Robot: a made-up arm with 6 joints.
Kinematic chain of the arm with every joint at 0, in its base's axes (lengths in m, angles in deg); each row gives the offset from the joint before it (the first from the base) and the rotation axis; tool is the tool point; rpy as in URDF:
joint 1: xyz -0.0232 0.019 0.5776 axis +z
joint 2: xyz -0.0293 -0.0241 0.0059 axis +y
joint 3: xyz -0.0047 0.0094 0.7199 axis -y
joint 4: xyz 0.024 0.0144 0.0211 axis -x
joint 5: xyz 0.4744 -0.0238 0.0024 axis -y
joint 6: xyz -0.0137 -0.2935 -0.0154 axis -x
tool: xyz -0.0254 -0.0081 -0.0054 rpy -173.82 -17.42 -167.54
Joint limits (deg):
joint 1: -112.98..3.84
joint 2: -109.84..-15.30
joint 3: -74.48..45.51
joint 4: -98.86..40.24
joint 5: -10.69..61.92
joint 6: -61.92..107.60
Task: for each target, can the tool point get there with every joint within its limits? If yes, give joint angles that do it. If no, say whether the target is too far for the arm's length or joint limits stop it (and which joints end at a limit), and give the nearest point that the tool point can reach.
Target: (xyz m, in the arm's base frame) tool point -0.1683 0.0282 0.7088
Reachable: yes | joints -11.01 -41.23 -56.50 -85.86 -1.87 76.69
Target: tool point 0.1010 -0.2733 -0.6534
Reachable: no: joint limits stop it (at a limit: joint 1, joint 2, joint 3, joint 5) | nearest point -0.1779 -0.0656 0.3565 | short by 1.068 m
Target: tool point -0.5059 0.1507 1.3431
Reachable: yes | joints -48.99 -61.17 16.23 -29.64 4.59 66.45
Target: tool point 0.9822 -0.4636 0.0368
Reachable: no: joint limits stop it (at a limit: joint 1, joint 2, joint 3, joint 4) | nearest point 0.1120 0.1036 0.3827 | short by 1.095 m
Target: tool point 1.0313 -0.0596 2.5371
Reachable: no: too far | nearest point 0.2631 -0.0023 1.5748 | short by 1.233 m
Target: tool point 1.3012 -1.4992 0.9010
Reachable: no: too far | nearest point 0.2522 -0.2967 1.1536 | short by 1.616 m
